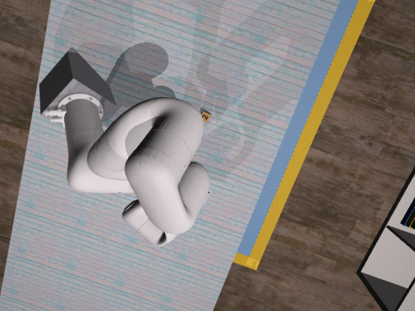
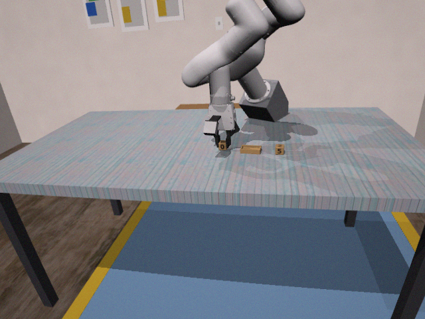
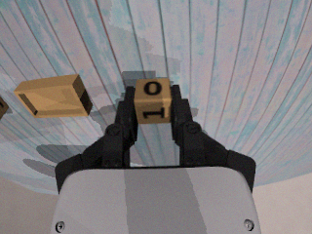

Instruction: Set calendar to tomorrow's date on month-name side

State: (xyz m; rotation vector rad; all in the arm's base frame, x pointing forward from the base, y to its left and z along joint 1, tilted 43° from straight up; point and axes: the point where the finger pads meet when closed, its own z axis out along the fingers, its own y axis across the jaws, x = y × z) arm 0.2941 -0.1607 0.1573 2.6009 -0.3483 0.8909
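The wooden digit cube lies 2 cm below my hand. Also, from my hand: wooden calendar tray 4 cm ahead, 10 cm to the left, 3 cm below.
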